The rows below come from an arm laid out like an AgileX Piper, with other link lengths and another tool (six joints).
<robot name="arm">
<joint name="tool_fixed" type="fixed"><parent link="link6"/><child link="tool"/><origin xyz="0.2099 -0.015 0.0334" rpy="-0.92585 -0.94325 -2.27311"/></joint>
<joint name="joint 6" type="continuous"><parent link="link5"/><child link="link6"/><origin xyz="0.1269 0 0.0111" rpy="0 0 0"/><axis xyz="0.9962 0 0.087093"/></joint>
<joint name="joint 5" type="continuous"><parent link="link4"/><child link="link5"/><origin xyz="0 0 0" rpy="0 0 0"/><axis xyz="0 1 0"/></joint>
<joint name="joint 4" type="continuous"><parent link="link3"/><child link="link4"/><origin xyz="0.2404 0 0.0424" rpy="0 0 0"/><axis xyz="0.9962 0 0.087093"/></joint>
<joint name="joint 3" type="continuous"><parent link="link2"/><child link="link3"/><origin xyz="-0.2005 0 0.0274" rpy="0 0 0"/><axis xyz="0 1 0"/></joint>
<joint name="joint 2" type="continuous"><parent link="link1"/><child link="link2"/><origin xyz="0 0 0" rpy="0 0 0"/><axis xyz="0 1 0"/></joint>
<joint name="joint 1" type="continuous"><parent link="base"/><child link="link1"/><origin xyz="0 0 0.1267" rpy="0 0 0"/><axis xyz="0 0 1"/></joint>
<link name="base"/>
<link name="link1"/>
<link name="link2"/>
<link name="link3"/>
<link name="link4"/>
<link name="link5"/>
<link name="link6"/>
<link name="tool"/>
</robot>
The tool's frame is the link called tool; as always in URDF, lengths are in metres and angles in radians. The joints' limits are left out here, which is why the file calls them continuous.
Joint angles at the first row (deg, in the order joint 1, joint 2, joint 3, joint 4, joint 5, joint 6):
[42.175 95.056 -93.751 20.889 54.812 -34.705]
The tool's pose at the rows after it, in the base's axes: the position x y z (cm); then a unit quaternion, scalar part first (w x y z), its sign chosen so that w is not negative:
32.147 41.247 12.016 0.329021 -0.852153 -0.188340 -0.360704
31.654 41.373 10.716 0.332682 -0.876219 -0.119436 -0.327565
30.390 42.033 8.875 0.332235 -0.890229 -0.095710 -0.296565
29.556 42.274 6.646 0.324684 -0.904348 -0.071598 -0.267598
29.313 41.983 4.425 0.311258 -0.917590 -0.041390 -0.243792
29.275 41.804 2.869 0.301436 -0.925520 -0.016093 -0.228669
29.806 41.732 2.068 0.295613 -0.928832 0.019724 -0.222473
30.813 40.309 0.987 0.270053 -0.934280 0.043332 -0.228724
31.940 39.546 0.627 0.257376 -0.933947 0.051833 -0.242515
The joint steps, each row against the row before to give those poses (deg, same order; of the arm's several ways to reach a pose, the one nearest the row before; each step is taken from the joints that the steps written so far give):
[0.207 0.614 0.001 0.355 -0.463 13.005]
[0.482 1.304 -0.073 0.465 0.184 8.780]
[1.075 2.028 0.002 0.982 0.291 3.491]
[0.569 2.504 -0.002 0.678 0.143 3.097]
[-0.001 2.445 -0.002 0.078 0.000 3.499]
[0.013 1.833 0.003 0.000 -0.410 2.833]
[0.000 1.141 -0.001 -0.389 -1.269 4.055]
[0.001 0.549 0.000 -3.732 -0.055 4.708]
[-0.001 0.292 0.003 -2.697 -0.859 2.164]

